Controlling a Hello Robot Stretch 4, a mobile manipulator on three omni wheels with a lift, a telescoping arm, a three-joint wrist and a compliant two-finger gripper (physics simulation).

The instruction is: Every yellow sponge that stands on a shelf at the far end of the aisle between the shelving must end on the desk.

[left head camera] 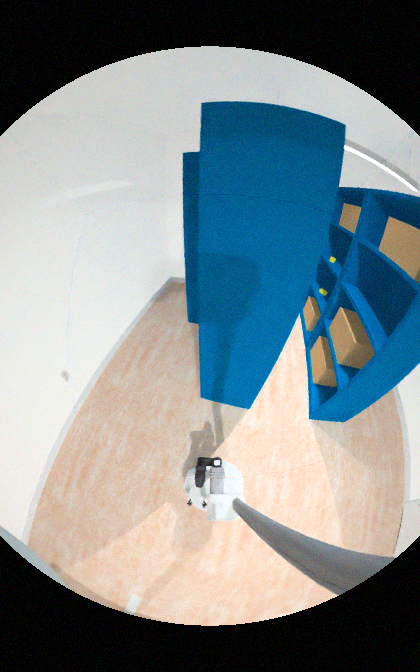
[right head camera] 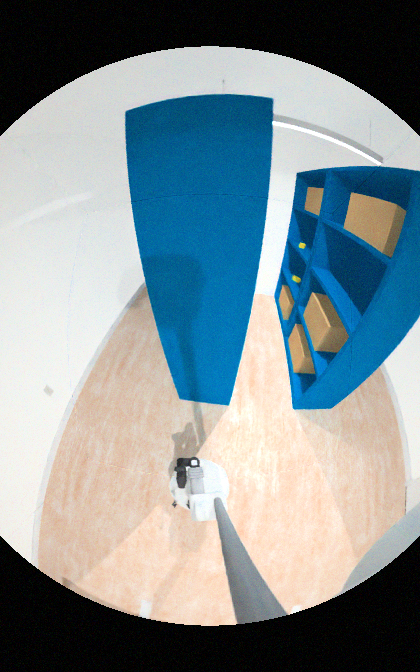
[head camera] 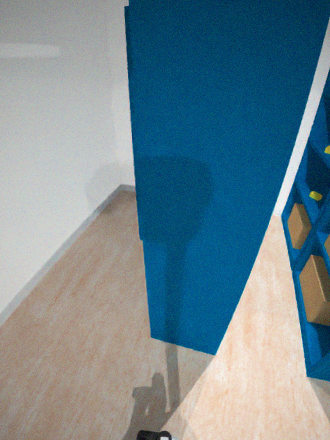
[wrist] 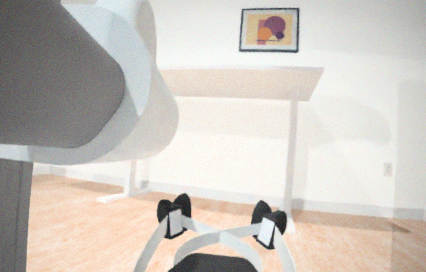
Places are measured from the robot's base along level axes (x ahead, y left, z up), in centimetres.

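Pixels of known places: gripper, fingertip midpoint: point(left head camera: 196, 506) point(right head camera: 181, 507) point(wrist: 221, 212).
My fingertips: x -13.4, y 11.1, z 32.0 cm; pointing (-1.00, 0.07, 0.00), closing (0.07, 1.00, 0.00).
Observation:
For each thing: its middle in the pictures, then the offset to it from my fingertips. "spot": a spot on its surface instead. Level surfaces: height alone.
- white desk, its level: dz +57.8 cm
- blue shelving unit, surface spot: point(head camera: 210, 125) spot: dx +86.0, dy -21.0, dz +106.4 cm
- aisle floor, its level: dz -34.6 cm
- right shelving, surface spot: point(right head camera: 370, 340) spot: dx +61.1, dy -116.8, dz +64.0 cm
Two small yellow sponges stand on middle shelves at the far end of the right blue shelving. The upper sponge point(head camera: 327, 149) point(left head camera: 332, 259) point(right head camera: 302, 245) is cut off at the right edge of the head view. The lower sponge point(head camera: 315, 195) point(left head camera: 323, 292) point(right head camera: 296, 279) is one shelf below. The white desk point(wrist: 240, 82) stands by the wall in the wrist view, seen from below its top, so its upper surface is hidden. My gripper point(wrist: 221, 212) point(left head camera: 196, 503) is open and empty, apart from the desk and far from the sponges.
The end panel of a blue shelving unit point(head camera: 210, 125) point(left head camera: 265, 225) point(right head camera: 205, 225) stands ahead. An aisle floor point(right head camera: 255, 350) runs between it and the right shelving point(left head camera: 385, 365) point(right head camera: 370, 340), which holds several cardboard boxes. A white wall point(head camera: 55, 150) is at left. A framed picture point(wrist: 270, 30) hangs above the desk.

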